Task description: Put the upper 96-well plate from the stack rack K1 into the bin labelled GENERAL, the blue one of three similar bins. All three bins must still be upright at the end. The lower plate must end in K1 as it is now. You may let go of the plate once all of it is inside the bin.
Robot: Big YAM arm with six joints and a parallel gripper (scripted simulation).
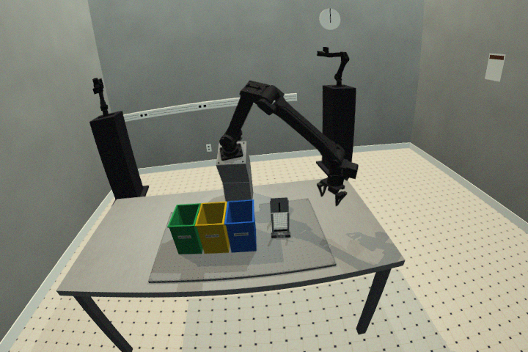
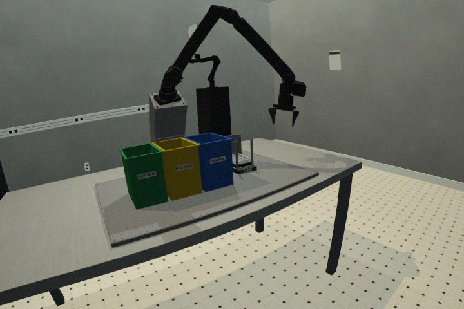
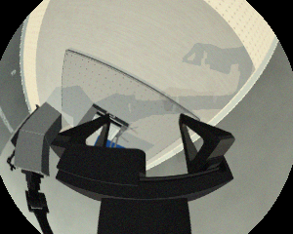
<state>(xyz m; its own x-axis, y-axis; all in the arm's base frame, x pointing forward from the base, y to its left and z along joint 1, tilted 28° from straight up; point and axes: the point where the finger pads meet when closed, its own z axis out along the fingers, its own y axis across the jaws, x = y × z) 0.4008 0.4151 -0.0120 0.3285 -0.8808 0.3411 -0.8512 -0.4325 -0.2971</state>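
Right now my hand is 230 mm to the left of the white 96-well plate, 140 mm above it and 90 mm past it. Round my hand: yellow bin 560 mm to the right, 90 mm below, 60 mm behind; green bin 690 mm to the right, 90 mm below, 80 mm behind; blue general bin 430 mm to the right, 90 mm below, 40 mm behind.
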